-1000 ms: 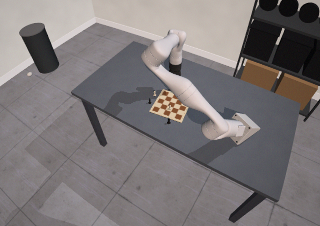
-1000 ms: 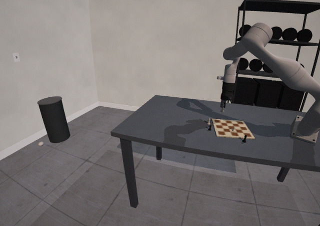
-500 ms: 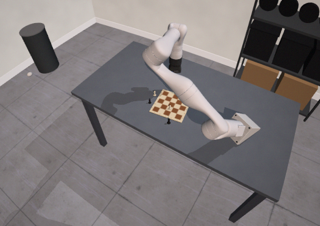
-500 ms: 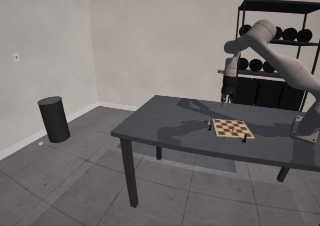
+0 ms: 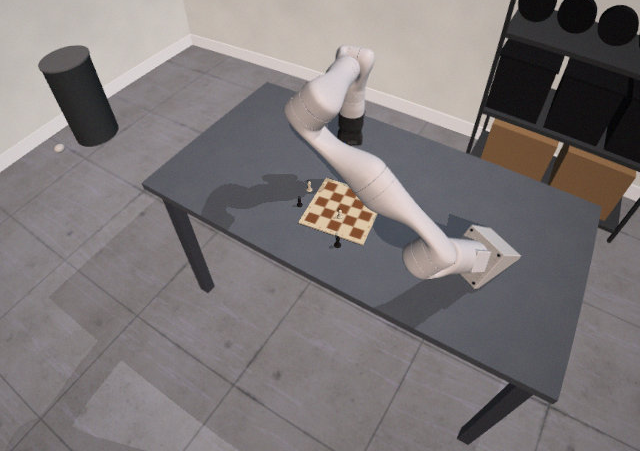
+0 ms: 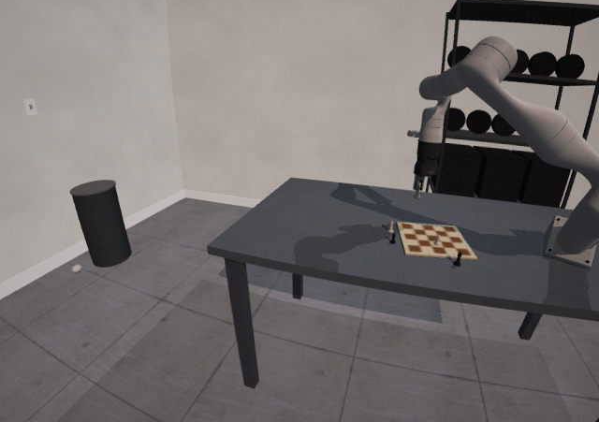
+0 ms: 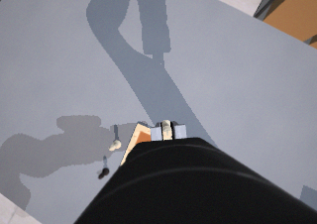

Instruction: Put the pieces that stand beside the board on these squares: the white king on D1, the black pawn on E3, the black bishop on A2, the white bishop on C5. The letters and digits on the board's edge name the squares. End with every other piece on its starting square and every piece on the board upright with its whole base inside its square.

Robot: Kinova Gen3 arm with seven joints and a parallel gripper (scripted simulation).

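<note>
Now: the white king 2 cm below my hand. From my hand the other things lie so: chessboard (9 cm behind, 12 cm to the left, 14 cm below); white bishop (6 cm ahead, 13 cm to the left, 12 cm below); black pawn (3 cm ahead, 20 cm to the left, 13 cm below).
</note>
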